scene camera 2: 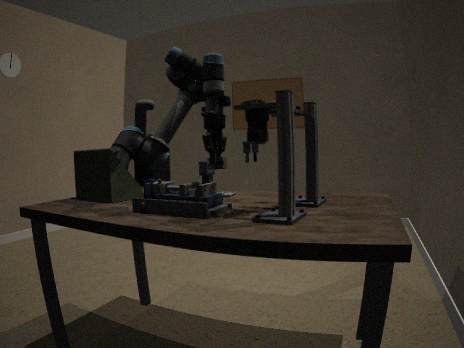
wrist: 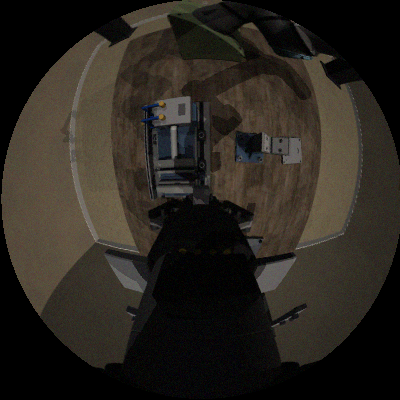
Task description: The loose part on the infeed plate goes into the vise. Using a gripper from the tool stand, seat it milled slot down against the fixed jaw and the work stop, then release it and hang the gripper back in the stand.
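Pixels of known places: hand at its tool point: (scene camera 2: pixel 214 110); arm's base at its link origin: (scene camera 2: pixel 112 168).
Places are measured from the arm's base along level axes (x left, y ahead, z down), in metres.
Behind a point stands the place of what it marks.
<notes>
My adaptive gripper (scene camera 2: pixel 216 161) (wrist: pixel 201 200) points down, shut on the loose part (scene camera 2: pixel 221 163) @[x 0.005, y 0.582, z -0.019 m] (wrist: pixel 201 192) @[x 0.015, y 0.536, z -0.037 m], a small grey block. Its fingertips and the part are above the table, higher than the vise (scene camera 2: pixel 187 191) (wrist: pixel 176 163) @[x -0.052, y 0.496, z 0.044 m] and near its right end in the scene view. In the wrist view the part overlaps the vise's lower right corner. The side with the milled slot cannot be made out. The infeed plate (scene camera 2: pixel 229 193) @[x 0.324, y 0.427, z 0.132 m] (wrist: pixel 291 157) @[x 0.310, y 0.428, z 0.132 m] lies beyond the vise, with no part visible on it. The tool stand (scene camera 2: pixel 285 160) @[x -0.076, y 0.843, z -0.033 m] holds the parallel gripper (scene camera 2: pixel 257 122).
A blue-based post (wrist: pixel 243 154) @[x 0.128, y 0.454, z 0.130 m] with a grey block-like head (scene camera 2: pixel 204 168) @[x 0.114, y 0.438, z 0.006 m] (wrist: pixel 280 145) @[x 0.163, y 0.428, z -0.009 m] stands between vise and infeed plate. A green box (scene camera 2: pixel 95 175) @[x -0.100, y -0.004, z 0.025 m] (wrist: pixel 205 42) @[x -0.014, y 0.098, z 0.053 m] is near the arm's base. The stand's second post (scene camera 2: pixel 311 150) @[x 0.205, y 0.844, z -0.058 m] rises behind the first.
</notes>
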